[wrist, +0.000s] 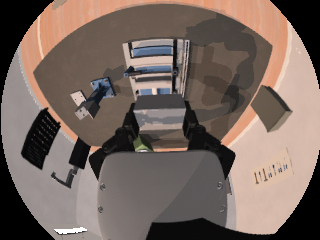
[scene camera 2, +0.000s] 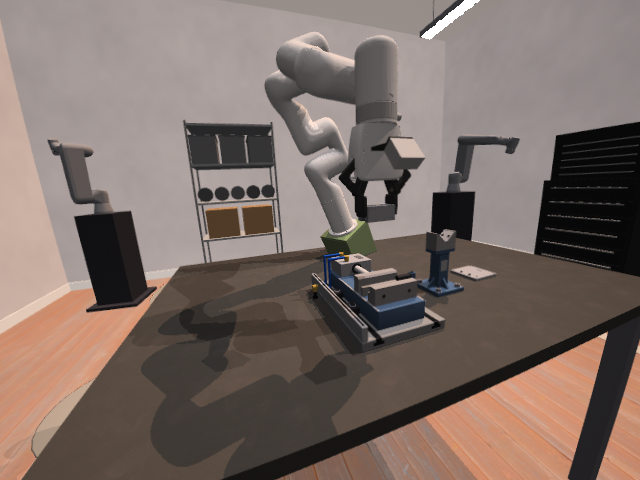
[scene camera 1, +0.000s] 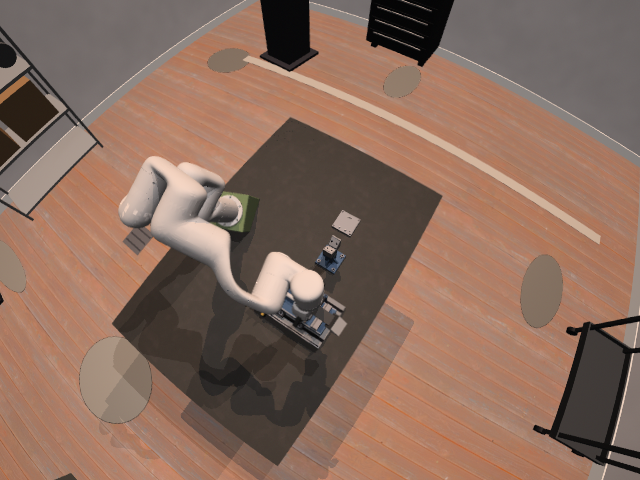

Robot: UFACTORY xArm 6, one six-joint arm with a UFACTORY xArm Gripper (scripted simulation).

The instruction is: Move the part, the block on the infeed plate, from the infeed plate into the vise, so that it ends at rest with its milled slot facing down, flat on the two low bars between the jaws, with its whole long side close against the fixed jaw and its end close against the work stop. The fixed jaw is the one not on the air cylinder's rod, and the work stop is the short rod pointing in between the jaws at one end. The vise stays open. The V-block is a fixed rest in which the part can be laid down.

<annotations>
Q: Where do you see a part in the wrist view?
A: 161, 111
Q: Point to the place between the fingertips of my gripper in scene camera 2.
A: At 376, 215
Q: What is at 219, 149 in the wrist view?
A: My gripper.
</annotations>
